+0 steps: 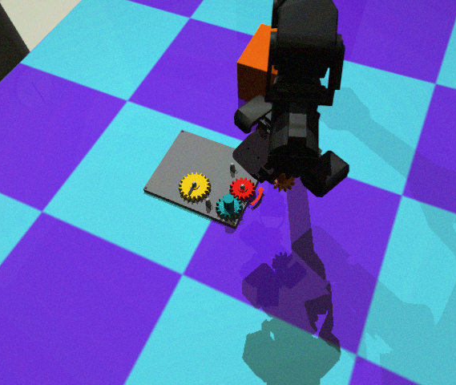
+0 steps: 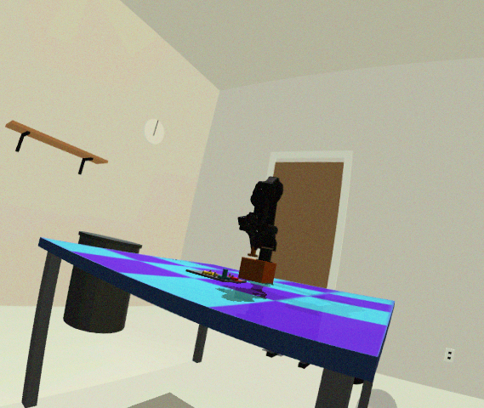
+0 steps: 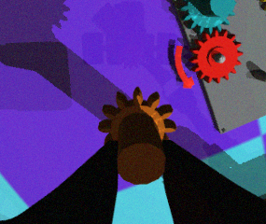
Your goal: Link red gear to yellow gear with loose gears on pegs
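Right now the teal gear is 120 mm below my gripper tip, 80 mm to the right of it and 50 mm ahead of it. Round my gripper tip: small orange gear: 10 mm below; then yellow gear: 170 mm to the right, 130 mm below, 50 mm ahead; then red arrow: 140 mm below, 50 mm to the right.
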